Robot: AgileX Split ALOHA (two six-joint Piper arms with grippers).
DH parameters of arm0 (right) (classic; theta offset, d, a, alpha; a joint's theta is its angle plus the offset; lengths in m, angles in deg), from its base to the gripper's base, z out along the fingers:
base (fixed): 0 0 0 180
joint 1: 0 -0.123 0 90
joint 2: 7.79 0 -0.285 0
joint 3: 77.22 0 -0.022 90
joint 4: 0 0.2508 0 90
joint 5: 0 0 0.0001 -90
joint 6: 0 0.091 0 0
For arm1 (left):
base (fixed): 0 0 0 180
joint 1: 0 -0.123 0 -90
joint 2: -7.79 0 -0.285 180
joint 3: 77.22 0 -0.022 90
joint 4: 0 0.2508 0 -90
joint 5: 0 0 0.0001 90
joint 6: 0 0.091 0 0
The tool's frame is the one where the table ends.
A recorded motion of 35 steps. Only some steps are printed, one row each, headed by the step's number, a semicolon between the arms.
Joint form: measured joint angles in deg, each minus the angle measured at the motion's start. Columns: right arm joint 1, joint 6, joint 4, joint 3, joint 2, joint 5; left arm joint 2, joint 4, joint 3, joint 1, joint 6, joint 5.
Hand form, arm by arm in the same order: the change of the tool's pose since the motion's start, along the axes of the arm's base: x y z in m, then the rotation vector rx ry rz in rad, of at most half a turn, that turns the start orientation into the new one. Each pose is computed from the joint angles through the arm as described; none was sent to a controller.
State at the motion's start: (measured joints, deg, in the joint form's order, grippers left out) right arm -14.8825 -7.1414 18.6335 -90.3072 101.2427 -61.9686; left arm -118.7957 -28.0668 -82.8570 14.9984 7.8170 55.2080
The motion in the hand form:
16: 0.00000 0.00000 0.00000 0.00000 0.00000 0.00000; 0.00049 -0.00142 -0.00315 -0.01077 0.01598 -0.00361
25: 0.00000 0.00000 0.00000 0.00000 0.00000 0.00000; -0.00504 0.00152 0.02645 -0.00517 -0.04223 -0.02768
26: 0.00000 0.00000 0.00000 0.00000 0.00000 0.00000; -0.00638 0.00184 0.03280 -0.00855 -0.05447 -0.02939
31: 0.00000 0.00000 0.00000 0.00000 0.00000 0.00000; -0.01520 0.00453 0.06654 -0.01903 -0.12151 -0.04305
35: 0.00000 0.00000 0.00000 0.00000 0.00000 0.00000; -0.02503 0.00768 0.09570 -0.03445 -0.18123 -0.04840
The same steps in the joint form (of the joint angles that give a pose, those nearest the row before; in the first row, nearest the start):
16: 0.00 0.00 0.00 0.00 0.00 0.00; -0.69 -0.86 -0.32 0.00 0.45 0.60
25: 0.00 0.00 0.00 0.00 0.00 0.00; 3.63 0.82 -0.32 0.00 0.44 1.93
26: 0.00 0.00 0.00 0.00 0.00 0.00; 4.55 0.85 -0.31 0.00 0.45 2.14
31: 0.00 0.00 0.00 0.00 0.00 0.00; 9.47 1.51 -0.38 0.00 0.45 3.39
35: 0.00 0.00 0.00 0.00 0.00 0.00; 13.84 1.63 -0.38 -0.11 0.45 4.33

